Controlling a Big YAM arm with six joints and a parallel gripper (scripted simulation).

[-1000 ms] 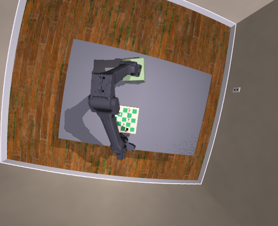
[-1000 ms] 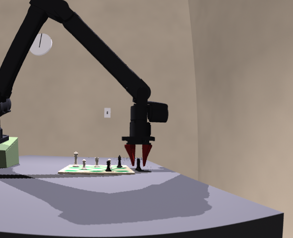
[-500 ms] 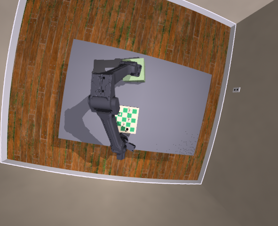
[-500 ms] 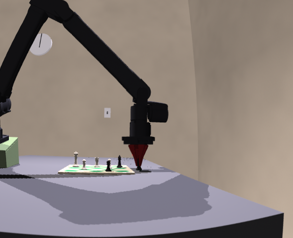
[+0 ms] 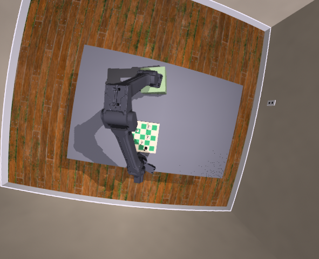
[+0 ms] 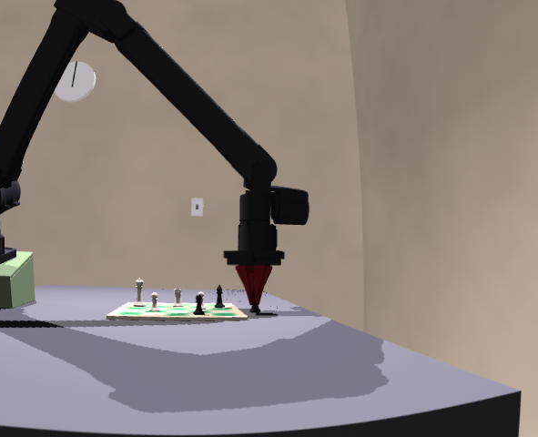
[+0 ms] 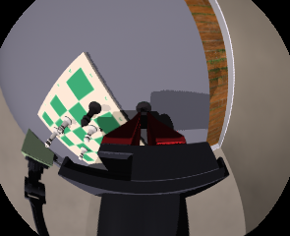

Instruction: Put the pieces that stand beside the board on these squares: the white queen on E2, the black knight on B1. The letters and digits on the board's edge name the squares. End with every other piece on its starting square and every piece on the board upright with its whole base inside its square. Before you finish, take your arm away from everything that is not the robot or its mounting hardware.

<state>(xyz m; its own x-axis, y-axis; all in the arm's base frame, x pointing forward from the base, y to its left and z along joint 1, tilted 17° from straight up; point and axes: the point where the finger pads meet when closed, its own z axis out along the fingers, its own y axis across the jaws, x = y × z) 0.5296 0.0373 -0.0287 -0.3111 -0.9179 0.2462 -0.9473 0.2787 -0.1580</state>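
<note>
My gripper is now 140 mm past the green-and-cream chessboard, 20 mm above it and 10 mm to the left of it.
</note>
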